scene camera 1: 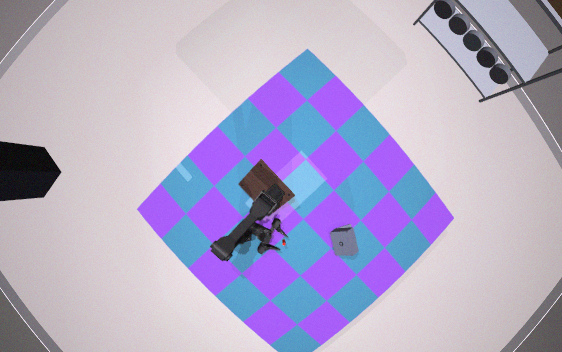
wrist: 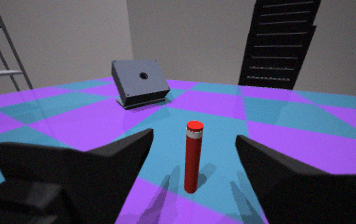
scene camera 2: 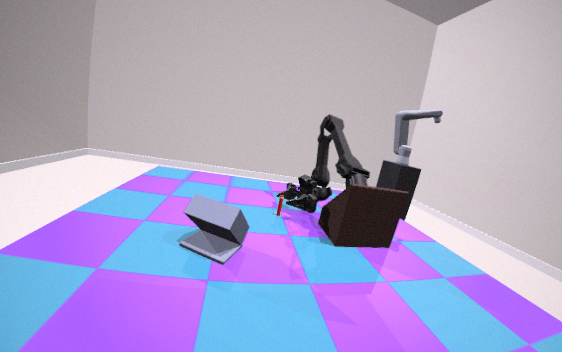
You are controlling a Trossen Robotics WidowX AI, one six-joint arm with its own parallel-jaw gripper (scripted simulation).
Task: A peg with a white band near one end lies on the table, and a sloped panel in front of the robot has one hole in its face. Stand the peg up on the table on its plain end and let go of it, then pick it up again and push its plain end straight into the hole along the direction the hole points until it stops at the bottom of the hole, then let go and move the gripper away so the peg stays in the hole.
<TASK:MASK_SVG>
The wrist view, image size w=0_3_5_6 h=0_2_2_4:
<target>gripper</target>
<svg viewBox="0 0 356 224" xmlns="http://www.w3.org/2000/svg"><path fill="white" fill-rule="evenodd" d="M237 135L235 146L242 168L269 224L356 224L356 173L331 174L281 153L276 149L274 150L244 135ZM153 129L145 129L88 151L70 147L1 142L0 170L4 181L0 183L0 224L115 224L149 154L154 139Z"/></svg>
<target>red peg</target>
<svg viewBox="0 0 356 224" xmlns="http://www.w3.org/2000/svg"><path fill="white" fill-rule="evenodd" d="M199 121L189 121L186 127L184 189L188 193L194 193L197 190L204 124Z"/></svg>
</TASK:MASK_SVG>
